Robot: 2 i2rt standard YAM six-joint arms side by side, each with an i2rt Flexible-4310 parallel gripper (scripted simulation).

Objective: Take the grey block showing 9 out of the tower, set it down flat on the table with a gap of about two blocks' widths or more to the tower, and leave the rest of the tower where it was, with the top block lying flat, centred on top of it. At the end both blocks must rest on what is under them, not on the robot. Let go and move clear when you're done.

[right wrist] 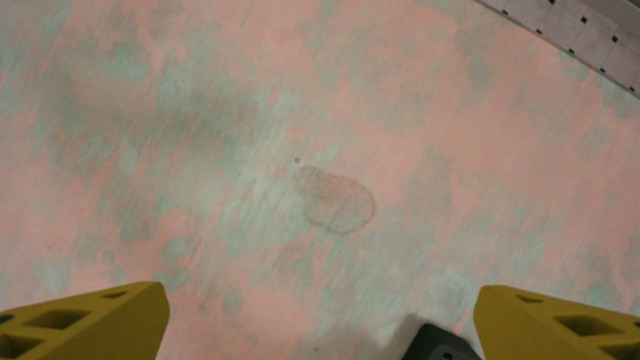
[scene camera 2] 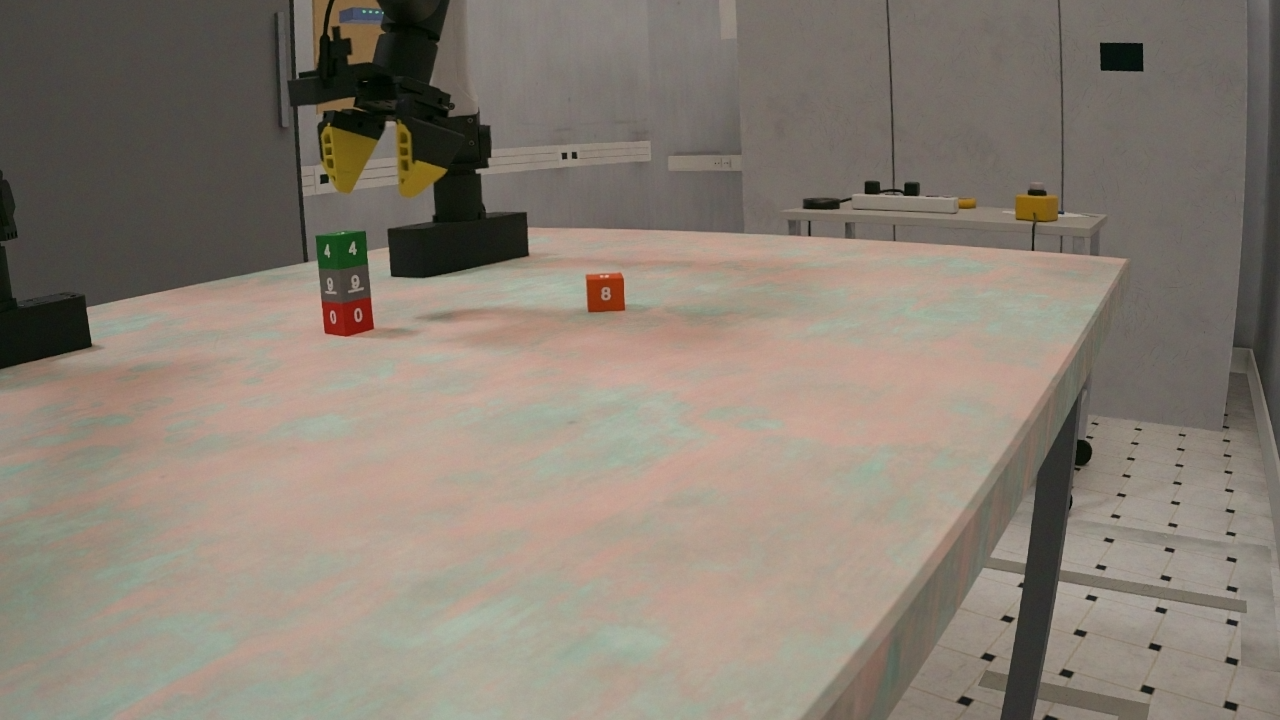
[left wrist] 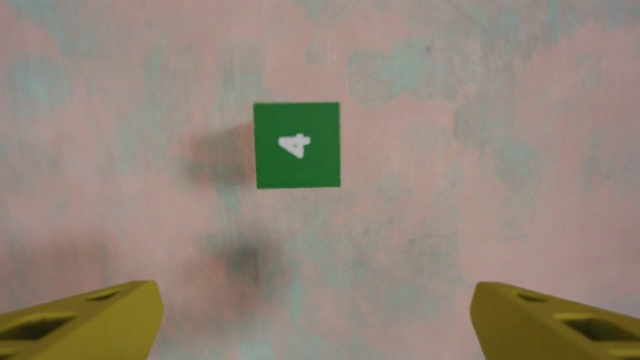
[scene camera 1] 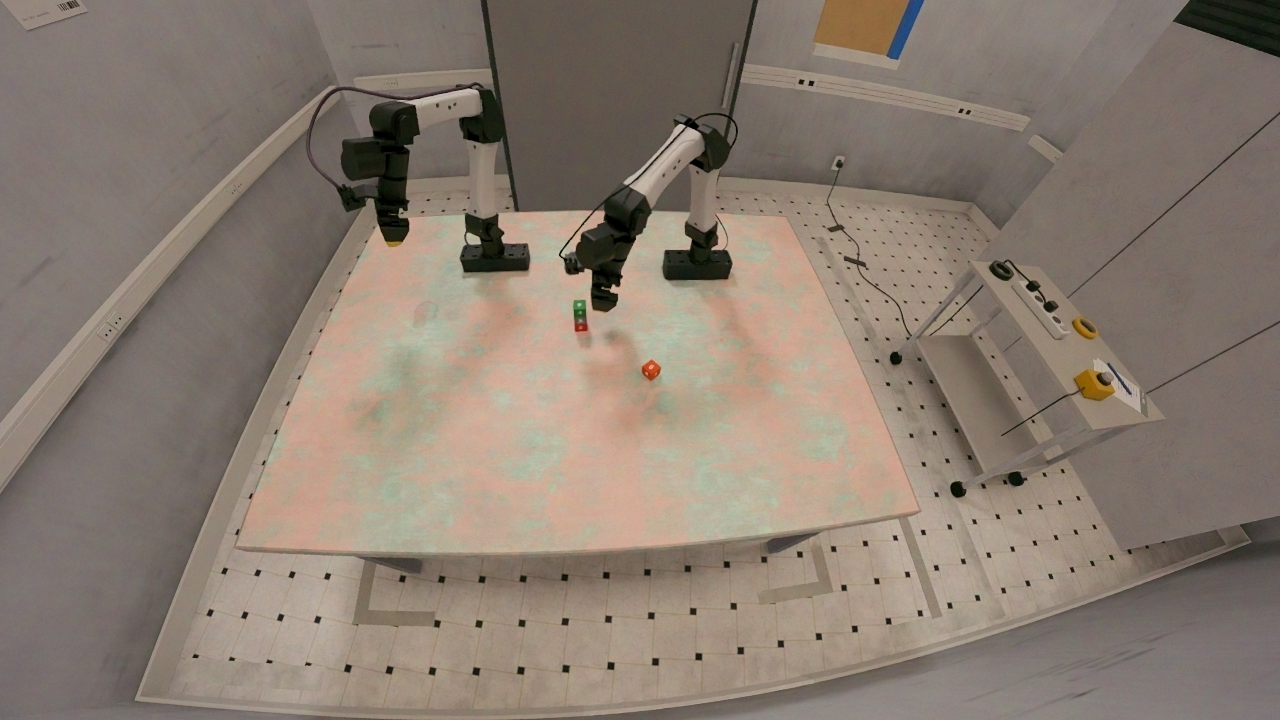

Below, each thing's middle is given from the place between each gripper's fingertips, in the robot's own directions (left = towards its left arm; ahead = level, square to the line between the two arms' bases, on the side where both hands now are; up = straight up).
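The green block showing 4 (scene camera 2: 345, 249) sits 5 cm below my left hand (scene camera 2: 373, 194), 5 cm to the right of it and 1 cm ahead of it. Measured from that same left hand, the red block showing 0 (scene camera 2: 342, 319) is 11 cm below, 5 cm to the right and 1 cm ahead, while the orange block showing 8 (scene camera 2: 605, 292) is 11 cm below, 15 cm ahead and 14 cm to the left.
From my right hand (scene camera 1: 389, 235), I find the red block showing 0 27 cm below, 43 cm to the left and 2 cm ahead. The green block showing 4 is 21 cm below that right hand, 43 cm to the left of it and 2 cm ahead of it. As for the orange block showing 8, it is 27 cm below my right hand, 61 cm to the left of it and 16 cm ahead of it.
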